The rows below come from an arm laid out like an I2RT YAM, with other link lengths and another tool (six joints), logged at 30 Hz.
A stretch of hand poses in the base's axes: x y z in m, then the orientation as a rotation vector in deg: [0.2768 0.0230 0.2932 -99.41 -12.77 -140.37]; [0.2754 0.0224 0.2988 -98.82 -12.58 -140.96]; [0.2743 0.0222 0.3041 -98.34 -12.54 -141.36]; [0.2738 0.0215 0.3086 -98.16 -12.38 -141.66]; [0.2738 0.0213 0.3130 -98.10 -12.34 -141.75]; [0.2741 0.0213 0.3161 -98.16 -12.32 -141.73]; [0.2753 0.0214 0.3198 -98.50 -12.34 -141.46]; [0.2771 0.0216 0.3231 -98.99 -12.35 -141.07]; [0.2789 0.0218 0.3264 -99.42 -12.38 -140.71]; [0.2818 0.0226 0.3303 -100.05 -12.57 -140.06]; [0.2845 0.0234 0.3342 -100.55 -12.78 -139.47]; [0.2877 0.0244 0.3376 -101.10 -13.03 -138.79]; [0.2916 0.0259 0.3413 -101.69 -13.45 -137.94]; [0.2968 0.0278 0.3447 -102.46 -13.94 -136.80]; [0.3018 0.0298 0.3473 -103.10 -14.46 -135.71]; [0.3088 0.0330 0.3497 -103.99 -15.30 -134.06]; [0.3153 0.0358 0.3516 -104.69 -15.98 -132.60]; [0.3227 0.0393 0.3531 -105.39 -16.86 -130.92]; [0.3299 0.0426 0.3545 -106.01 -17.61 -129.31]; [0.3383 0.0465 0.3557 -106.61 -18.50 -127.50]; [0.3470 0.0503 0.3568 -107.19 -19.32 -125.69]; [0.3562 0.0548 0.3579 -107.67 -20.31 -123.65]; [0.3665 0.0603 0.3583 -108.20 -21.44 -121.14]
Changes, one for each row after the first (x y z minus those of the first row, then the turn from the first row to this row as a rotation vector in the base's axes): [-0.0014 -0.0006 0.0056 0.09 -0.54 -0.17]; [-0.0025 -0.0008 0.0109 0.12 -0.96 -0.22]; [-0.0030 -0.0015 0.0154 0.16 -1.17 -0.38]; [-0.0030 -0.0017 0.0198 0.16 -1.24 -0.43]; [-0.0027 -0.0017 0.0229 0.16 -1.20 -0.45]; [-0.0015 -0.0016 0.0266 0.14 -0.91 -0.43]; [0.0003 -0.0014 0.0299 0.11 -0.50 -0.40]; [0.0021 -0.0012 0.0332 0.09 -0.13 -0.36]; [0.0050 -0.0004 0.0371 0.01 0.46 -0.17]; [0.0077 0.0004 0.0410 -0.06 0.96 0.04]; [0.0109 0.0014 0.0444 -0.14 1.52 0.30]; [0.0148 0.0029 0.0481 -0.27 2.17 0.71]; [0.0200 0.0048 0.0515 -0.39 3.04 1.23]; [0.0250 0.0068 0.0541 -0.52 3.82 1.79]; [0.0320 0.0100 0.0565 -0.72 4.97 2.68]; [0.0385 0.0128 0.0584 -0.84 5.95 3.49]; [0.0459 0.0163 0.0599 -1.02 7.03 4.49]; [0.0531 0.0196 0.0613 -1.12 8.05 5.43]; [0.0615 0.0235 0.0625 -1.25 9.15 6.55]; [0.0702 0.0273 0.0636 -1.34 10.26 7.65]; [0.0794 0.0318 0.0647 -1.44 11.43 8.99]; [0.0897 0.0373 0.0651 -1.51 12.86 10.62]
